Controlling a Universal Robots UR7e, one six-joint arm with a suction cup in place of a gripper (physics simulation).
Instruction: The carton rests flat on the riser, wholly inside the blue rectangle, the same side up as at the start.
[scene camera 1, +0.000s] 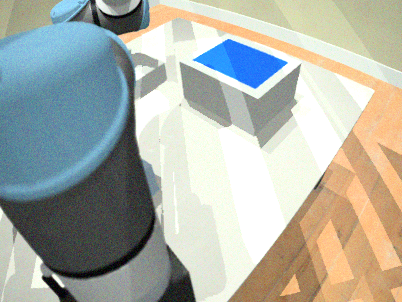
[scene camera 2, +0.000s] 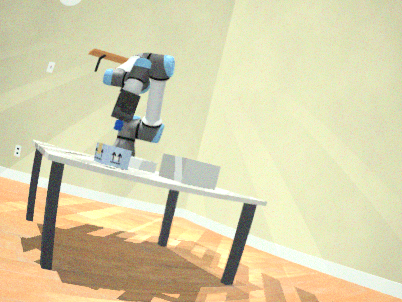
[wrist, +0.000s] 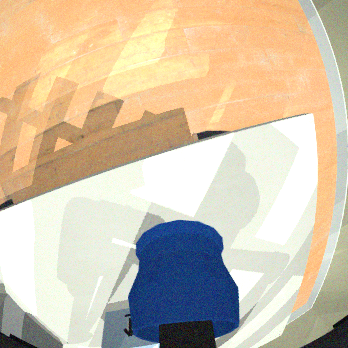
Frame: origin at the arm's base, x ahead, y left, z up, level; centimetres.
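Where they show: hand, tool point: (scene camera 2: 117, 129) (wrist: 179, 253).
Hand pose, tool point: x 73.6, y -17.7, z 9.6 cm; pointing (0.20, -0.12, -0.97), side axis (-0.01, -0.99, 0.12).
Each offset is from my tool point to the top centre of the thing. Level surfaces: height alone.
The carton @[dx -30.4, dy +5.0, dz -6.6 cm] (scene camera 2: 113, 156) (scene camera 1: 151, 181) (wrist: 115, 326), pale blue with dark double-arrow marks, stands on the table left of the riser in scene camera 2. The arm hides most of it in scene camera 1, and the cup hides part in the wrist view. My gripper, a blue suction cup (scene camera 2: 118, 125) (wrist: 180, 240), hangs above the carton with a gap between them; nothing is attached to it. It does not show in scene camera 1. The riser @[dx -39.8, dy +47.5, dz -3.5 cm] (scene camera 1: 210, 95) (scene camera 2: 192, 172) is a grey-white block. The blue rectangle @[dx -39.8, dy +47.5, dz -3.5 cm] (scene camera 1: 240, 63) on its top is bare.
A low pale block (scene camera 1: 151, 77) (scene camera 2: 144, 164) stands on the table @[dz -15.5 cm] (scene camera 1: 210, 170) (scene camera 2: 240, 195) between the carton and the riser in scene camera 2. The arm's large blue-capped joint (scene camera 1: 60, 110) fills the left of scene camera 1.
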